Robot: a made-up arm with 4 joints. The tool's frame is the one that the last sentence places.
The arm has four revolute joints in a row. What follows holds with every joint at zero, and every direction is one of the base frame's. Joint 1 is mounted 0.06 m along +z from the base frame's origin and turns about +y. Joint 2 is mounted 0.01 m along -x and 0.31 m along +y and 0.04 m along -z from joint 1 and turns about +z. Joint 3 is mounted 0.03 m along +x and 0.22 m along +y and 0.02 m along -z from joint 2 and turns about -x. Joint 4 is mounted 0.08 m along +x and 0.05 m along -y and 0.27 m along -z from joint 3 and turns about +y. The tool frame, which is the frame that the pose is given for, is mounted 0.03 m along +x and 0.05 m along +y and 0.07 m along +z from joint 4; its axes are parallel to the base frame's.
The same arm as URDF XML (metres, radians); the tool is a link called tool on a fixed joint. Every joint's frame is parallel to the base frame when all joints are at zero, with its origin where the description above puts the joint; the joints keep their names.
<robot name="arm">
<joint name="joint 1" type="continuous"><parent link="base_link"/><child link="link1"/><origin xyz="0 0 0.06" rpy="0 0 0"/><axis xyz="0 1 0"/></joint>
<joint name="joint 2" type="continuous"><parent link="link1"/><child link="link2"/><origin xyz="-0.01 0.31 -0.04" rpy="0 0 0"/><axis xyz="0 0 1"/></joint>
<joint name="joint 3" type="continuous"><parent link="link2"/><child link="link3"/><origin xyz="0.03 0.22 -0.02" rpy="0 0 0"/><axis xyz="-1 0 0"/></joint>
<joint name="joint 4" type="continuous"><parent link="link3"/><child link="link4"/><origin xyz="0.08 -0.05 -0.27" rpy="0 0 0"/><axis xyz="0 1 0"/></joint>
<joint name="tool_fixed" type="fixed"><parent link="link4"/><child link="tool"/><origin xyz="0.03 0.05 0.07" rpy="0 0 0"/></joint>
<link name="base_link"/>
<link name="link1"/>
<link name="link2"/>
<link name="link3"/>
<link name="link4"/>
<link name="tool"/>
</robot>

